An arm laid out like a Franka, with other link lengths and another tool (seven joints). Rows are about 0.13 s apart.
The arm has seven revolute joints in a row. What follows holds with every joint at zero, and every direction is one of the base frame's. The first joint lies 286.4 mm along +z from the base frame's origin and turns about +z. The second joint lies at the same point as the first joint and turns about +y. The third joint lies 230.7 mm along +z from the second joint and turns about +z. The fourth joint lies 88.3 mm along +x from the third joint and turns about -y. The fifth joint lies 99.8 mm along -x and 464.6 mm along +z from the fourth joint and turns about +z. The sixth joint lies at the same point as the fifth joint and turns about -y. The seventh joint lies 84.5 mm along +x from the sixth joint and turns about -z. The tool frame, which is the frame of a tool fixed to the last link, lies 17 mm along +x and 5 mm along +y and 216.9 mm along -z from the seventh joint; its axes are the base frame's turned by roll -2.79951, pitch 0 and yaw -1.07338 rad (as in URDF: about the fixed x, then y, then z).
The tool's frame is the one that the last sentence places.
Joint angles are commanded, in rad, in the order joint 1, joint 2, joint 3, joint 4, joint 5, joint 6, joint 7. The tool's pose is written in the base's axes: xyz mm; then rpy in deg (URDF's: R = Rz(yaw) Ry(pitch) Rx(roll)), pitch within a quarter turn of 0, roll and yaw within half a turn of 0. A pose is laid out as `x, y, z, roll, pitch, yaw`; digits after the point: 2 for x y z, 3 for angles.
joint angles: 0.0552 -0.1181 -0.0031 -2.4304 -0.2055 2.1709 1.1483
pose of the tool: 539.94, -10.43, 61.38, -162.047, -12.128, -116.777
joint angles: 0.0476 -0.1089 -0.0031 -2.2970 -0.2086 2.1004 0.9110
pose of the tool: 582.92, -12.58, 117.22, -161.604, -11.134, -104.521
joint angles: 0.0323 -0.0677 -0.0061 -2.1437 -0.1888 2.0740 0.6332
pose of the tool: 630.48, -15.86, 171.09, -159.657, -9.416, -91.101
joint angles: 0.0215 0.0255 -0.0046 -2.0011 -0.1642 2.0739 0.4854
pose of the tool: 668.70, -15.21, 190.25, -158.101, -8.475, -84.165
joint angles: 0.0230 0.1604 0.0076 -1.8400 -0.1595 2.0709 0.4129
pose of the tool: 706.38, -3.01, 190.01, -157.346, -8.521, -79.534
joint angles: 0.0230 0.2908 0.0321 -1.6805 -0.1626 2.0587 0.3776
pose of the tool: 739.25, 15.79, 187.57, -156.625, -8.560, -76.348
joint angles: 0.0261 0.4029 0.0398 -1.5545 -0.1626 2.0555 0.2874
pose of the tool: 763.20, 26.21, 177.05, -156.712, -8.692, -70.758
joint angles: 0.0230 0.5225 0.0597 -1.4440 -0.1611 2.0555 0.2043
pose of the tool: 779.73, 40.68, 149.82, -157.603, -7.959, -65.257
